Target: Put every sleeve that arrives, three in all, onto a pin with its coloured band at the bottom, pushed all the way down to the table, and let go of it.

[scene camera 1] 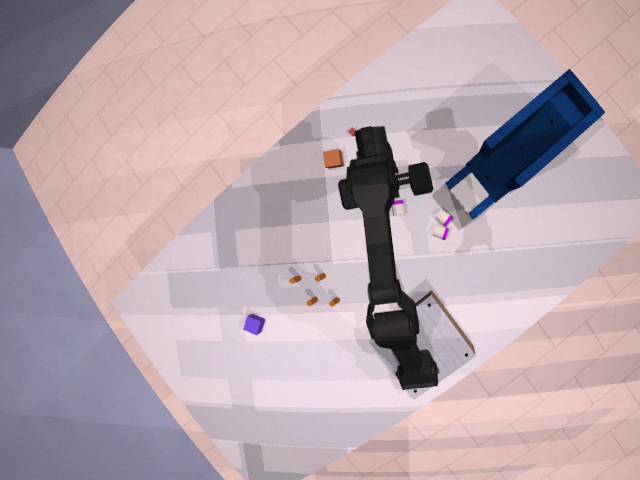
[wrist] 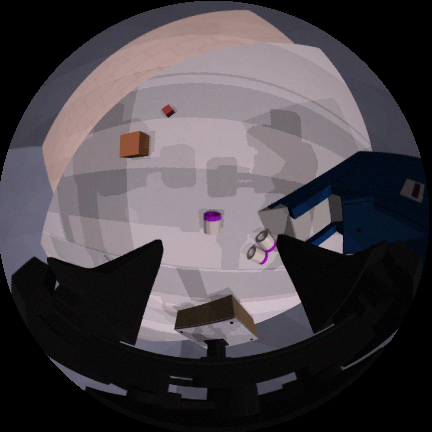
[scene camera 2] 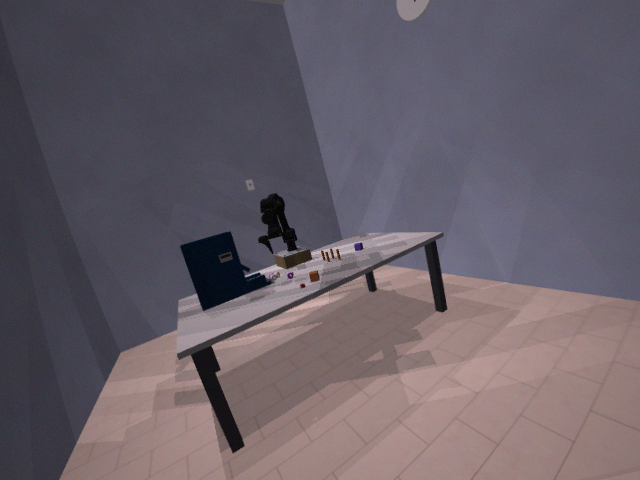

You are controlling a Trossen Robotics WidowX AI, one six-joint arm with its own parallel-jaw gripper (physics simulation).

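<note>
My gripper (scene camera 1: 384, 184) (wrist: 220, 243) is open and empty, high above the table. One white sleeve with a purple band (scene camera 1: 398, 207) (scene camera 2: 290, 275) (wrist: 212, 223) lies on its side below it, seen between and beyond the fingers in the wrist view. Its banded end points away from the arm's base. A second sleeve (scene camera 1: 443, 218) (wrist: 265, 240) and a third sleeve (scene camera 1: 440, 231) (wrist: 257, 255) lie on their sides close together near the chute's mouth, bands facing away from the pins. Several upright orange pins (scene camera 1: 312, 301) (scene camera 2: 331, 253) stand bare left of the arm in scene camera 1.
The blue chute (scene camera 1: 535, 173) (scene camera 2: 214, 271) (wrist: 380, 220) stands at the right in scene camera 1. An orange block (scene camera 1: 332, 158) (scene camera 2: 314, 275) (wrist: 134, 144) and a small red cube (scene camera 1: 352, 131) (scene camera 2: 302, 285) (wrist: 168, 111) lie beyond the gripper. A purple cube (scene camera 1: 253, 324) (scene camera 2: 358, 246) lies past the pins.
</note>
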